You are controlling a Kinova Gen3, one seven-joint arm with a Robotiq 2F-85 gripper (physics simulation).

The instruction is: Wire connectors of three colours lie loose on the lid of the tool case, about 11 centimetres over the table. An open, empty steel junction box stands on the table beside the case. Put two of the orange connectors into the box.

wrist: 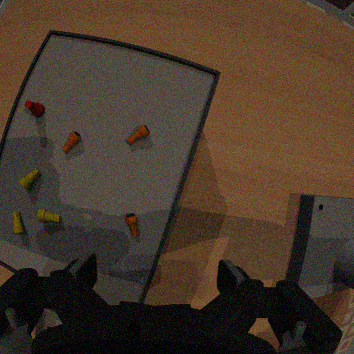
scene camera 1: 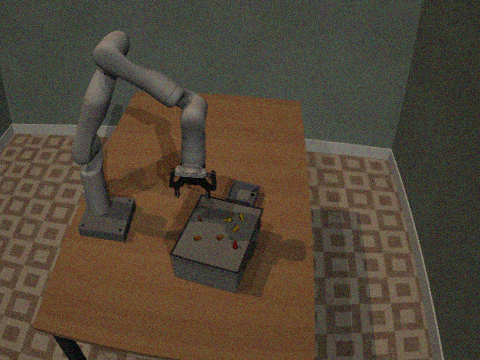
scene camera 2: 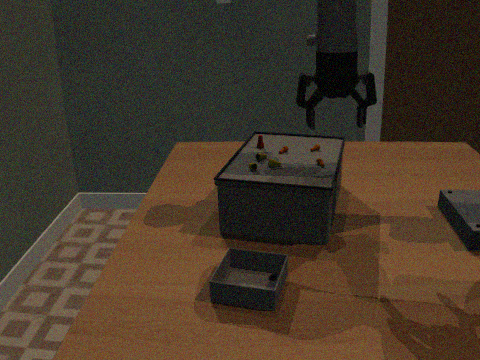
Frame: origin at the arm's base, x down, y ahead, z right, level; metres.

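Seen in the pictures: gripper, fingertip midpoint: [wrist: 156, 271] [scene camera 1: 192, 197] [scene camera 2: 336, 127]; arm's base, origin of the base link: [wrist: 348, 260] [scene camera 1: 99, 207].
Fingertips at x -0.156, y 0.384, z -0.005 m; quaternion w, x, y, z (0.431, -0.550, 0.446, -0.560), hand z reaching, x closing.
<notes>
Pixels of each thing's top centre, then the offset from my fingertips to it. "pt": a spot on its surface instead.
- tool case's lid, surface spot: [wrist: 115, 90] [scene camera 2: 299, 143] [scene camera 1: 205, 250] pt dx +0.082, dy +0.085, dz +0.135 m
- steel junction box, middle of its top: [scene camera 2: 250, 267] [wrist: 59, 335] [scene camera 1: 243, 190] dx +0.157, dy +0.111, dz -0.260 m
- red connector, middle of its top: [wrist: 27, 103] [scene camera 2: 260, 135] [scene camera 1: 235, 241] dx +0.054, dy +0.167, dz +0.095 m
Three orange connectors lie apart on the tool case's lid [scene camera 1: 210, 254] [scene camera 2: 296, 142] [wrist: 115, 90]: one [scene camera 1: 200, 218] [scene camera 2: 320, 162] [wrist: 132, 225] by the edge on the robot's side, a second [scene camera 1: 197, 238] [scene camera 2: 315, 148] [wrist: 138, 134] farther along that side, a third [scene camera 1: 220, 237] [scene camera 2: 284, 149] [wrist: 72, 142] nearer the middle. My gripper [scene camera 1: 193, 194] [scene camera 2: 336, 124] [wrist: 156, 271] is open and empty, above lid height near the lid's robot-side edge. The steel junction box [scene camera 1: 246, 185] [scene camera 2: 243, 296] stands open and empty beside the case; it does not show in the wrist view.
A red connector [scene camera 1: 235, 245] [scene camera 2: 260, 142] [wrist: 35, 108] stands on the lid. Three yellow connectors, one of them [scene camera 1: 235, 228] [scene camera 2: 261, 156] [wrist: 30, 178] nearest the red, lie there too. The robot's base [scene camera 1: 107, 225] [scene camera 2: 462, 210] [wrist: 327, 220] is on the table across from the case.
</notes>
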